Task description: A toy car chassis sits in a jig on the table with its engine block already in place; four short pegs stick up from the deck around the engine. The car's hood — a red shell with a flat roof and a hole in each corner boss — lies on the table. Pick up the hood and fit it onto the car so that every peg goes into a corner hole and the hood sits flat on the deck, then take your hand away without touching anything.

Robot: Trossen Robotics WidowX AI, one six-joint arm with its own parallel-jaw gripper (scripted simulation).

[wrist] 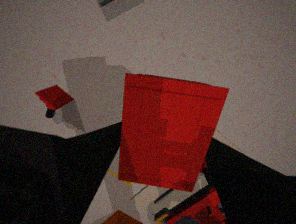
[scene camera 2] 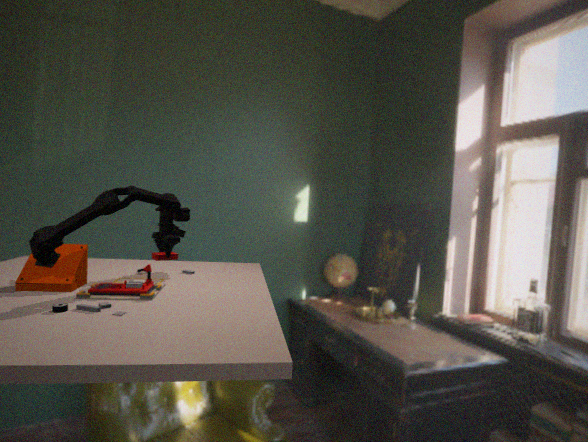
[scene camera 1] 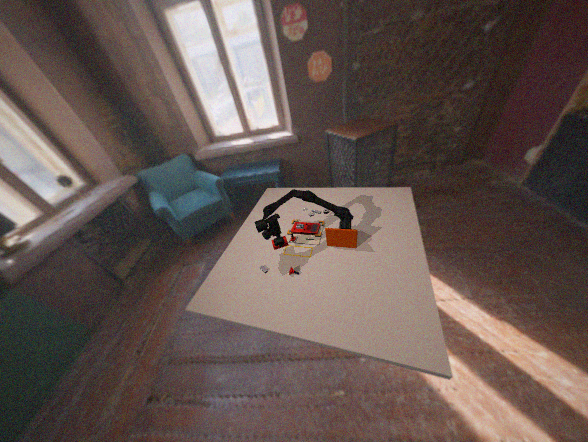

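Red hood (wrist: 167, 124) carried by the gripper (wrist: 163, 133).
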